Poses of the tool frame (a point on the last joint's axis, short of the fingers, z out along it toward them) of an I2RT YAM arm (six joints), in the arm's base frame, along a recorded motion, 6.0 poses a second.
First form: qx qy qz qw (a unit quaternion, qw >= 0); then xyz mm.
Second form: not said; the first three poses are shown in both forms.
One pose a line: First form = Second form
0.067 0.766 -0.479 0.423 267 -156 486 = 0.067 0.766 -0.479 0.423 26.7 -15.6 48.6
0.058 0.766 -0.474 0.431 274 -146 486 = 0.058 0.766 -0.474 0.431 27.4 -14.6 48.6
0.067 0.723 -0.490 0.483 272 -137 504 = 0.067 0.723 -0.490 0.483 27.2 -13.7 50.4
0.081 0.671 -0.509 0.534 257 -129 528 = 0.081 0.671 -0.509 0.534 25.7 -12.9 52.8
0.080 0.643 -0.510 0.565 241 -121 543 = 0.080 0.643 -0.510 0.565 24.1 -12.1 54.3
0.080 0.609 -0.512 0.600 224 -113 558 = 0.080 0.609 -0.512 0.600 22.4 -11.3 55.8
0.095 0.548 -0.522 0.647 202 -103 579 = 0.095 0.548 -0.522 0.647 20.2 -10.3 57.9
